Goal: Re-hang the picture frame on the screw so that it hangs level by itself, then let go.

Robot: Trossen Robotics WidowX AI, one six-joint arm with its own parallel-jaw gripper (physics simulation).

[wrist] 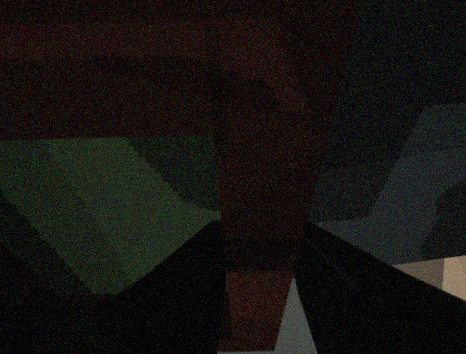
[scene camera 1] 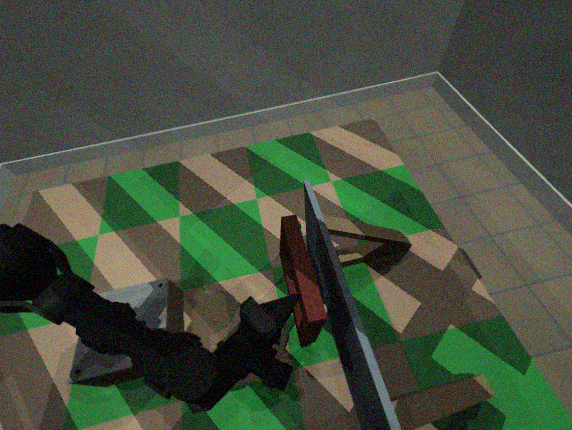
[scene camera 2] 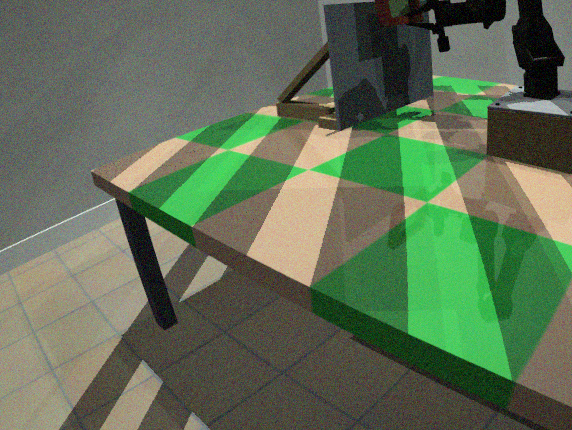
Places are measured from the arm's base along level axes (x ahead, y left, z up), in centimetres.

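Where they show: gripper, between the fingertips: (wrist: 257,233) (scene camera 1: 296,298) (scene camera 2: 405,20); arm's base, origin of its link: (scene camera 2: 541,94).
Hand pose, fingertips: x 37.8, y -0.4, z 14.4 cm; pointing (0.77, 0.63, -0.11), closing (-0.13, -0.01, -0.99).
Observation:
Things, the pixels of their top centre, and the offset from my fingertips. "spot": a spot on its surface instead. Level surfaces: height alone.
- red picture frame, centre of its top: (scene camera 1: 297,262) dx +0.9, dy +1.3, dz +11.7 cm
- wooden foot, a spot on its surface: (scene camera 1: 442,400) spot: dx +22.2, dy -16.5, dz -10.0 cm
- patterned table, height of its surface: dz -25.6 cm
The red picture frame (scene camera 1: 311,296) (scene camera 2: 391,19) (wrist: 264,175) with a green inside is held upright in front of the grey upright panel (scene camera 1: 356,320) (scene camera 2: 352,65) (wrist: 415,200). In scene camera 1 it stands close to the panel, with a thin gap at its far end. Its top is cut off in scene camera 2, so I cannot tell if it is level. My gripper (scene camera 1: 296,302) (scene camera 2: 419,17) (wrist: 257,233) is shut on one side bar of the frame. A small pale spot shows between frame and panel in scene camera 1. I cannot tell if it is the screw.
Wooden braces (scene camera 1: 372,240) (scene camera 2: 303,75) support the panel from behind, with another wooden foot (scene camera 1: 442,400) nearer in scene camera 1. The arm's base plate (scene camera 1: 150,305) (scene camera 2: 525,106) sits on a wooden block. The patterned table (scene camera 2: 280,225) has its edge towards scene camera 2.

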